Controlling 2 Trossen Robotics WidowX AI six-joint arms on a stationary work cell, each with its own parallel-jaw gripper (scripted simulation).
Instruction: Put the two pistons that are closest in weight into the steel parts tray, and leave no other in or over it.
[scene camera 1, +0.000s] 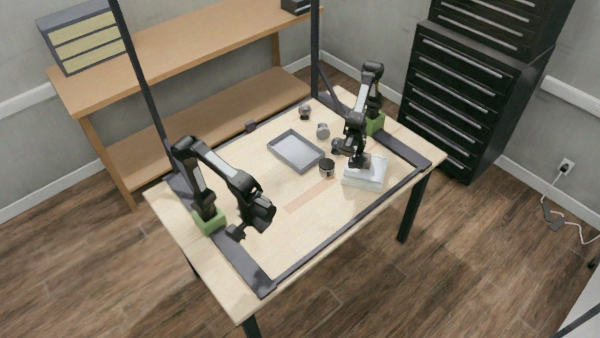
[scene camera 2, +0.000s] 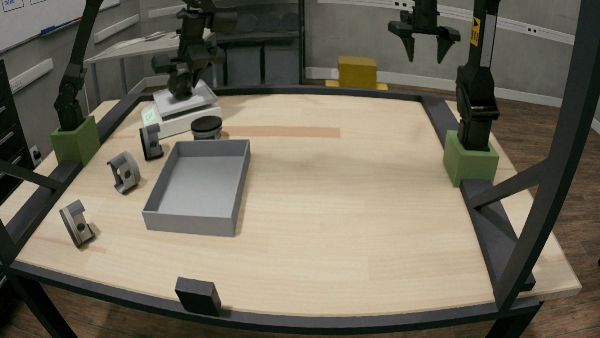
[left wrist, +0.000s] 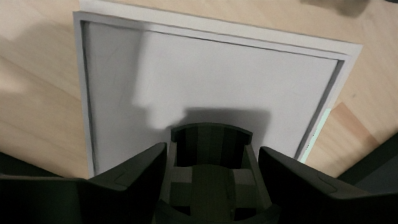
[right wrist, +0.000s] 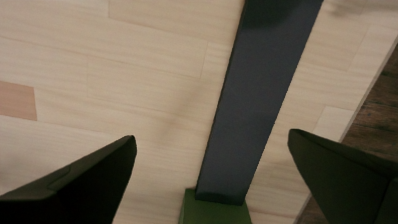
Path:
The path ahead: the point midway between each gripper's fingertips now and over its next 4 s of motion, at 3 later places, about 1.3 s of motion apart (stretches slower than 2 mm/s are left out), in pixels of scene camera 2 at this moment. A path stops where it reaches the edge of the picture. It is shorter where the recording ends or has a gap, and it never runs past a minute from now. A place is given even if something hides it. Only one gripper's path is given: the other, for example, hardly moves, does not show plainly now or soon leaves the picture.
My left gripper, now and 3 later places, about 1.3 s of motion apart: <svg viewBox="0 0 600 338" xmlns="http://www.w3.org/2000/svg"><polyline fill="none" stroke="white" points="184,89 184,76 186,60 188,60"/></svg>

